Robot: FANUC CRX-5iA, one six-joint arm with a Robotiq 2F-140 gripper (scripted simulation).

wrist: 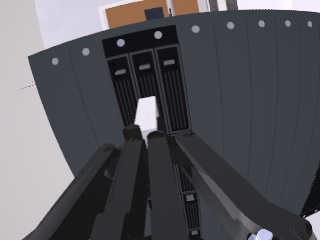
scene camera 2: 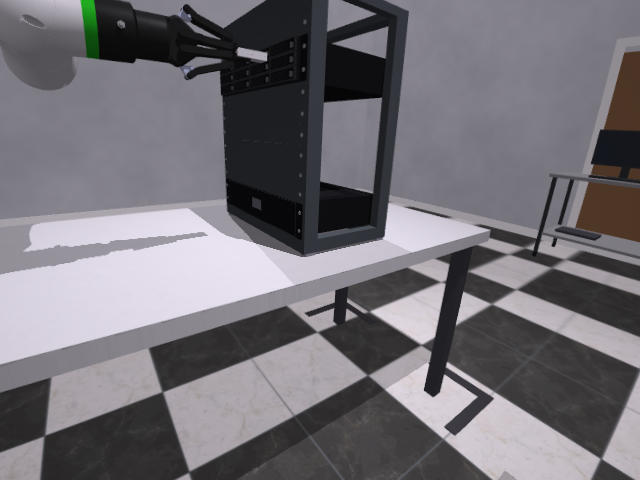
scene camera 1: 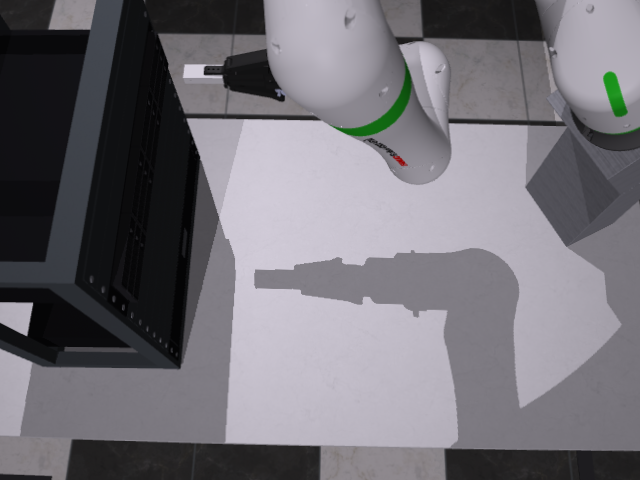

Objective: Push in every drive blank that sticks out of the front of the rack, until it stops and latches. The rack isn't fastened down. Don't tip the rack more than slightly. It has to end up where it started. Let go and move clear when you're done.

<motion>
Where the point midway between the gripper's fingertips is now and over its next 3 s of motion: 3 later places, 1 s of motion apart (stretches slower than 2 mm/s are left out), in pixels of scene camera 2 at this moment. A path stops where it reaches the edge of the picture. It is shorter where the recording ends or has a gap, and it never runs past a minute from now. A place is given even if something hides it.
My gripper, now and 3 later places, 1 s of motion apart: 264,58; 271,59; 278,60; 280,61
</motion>
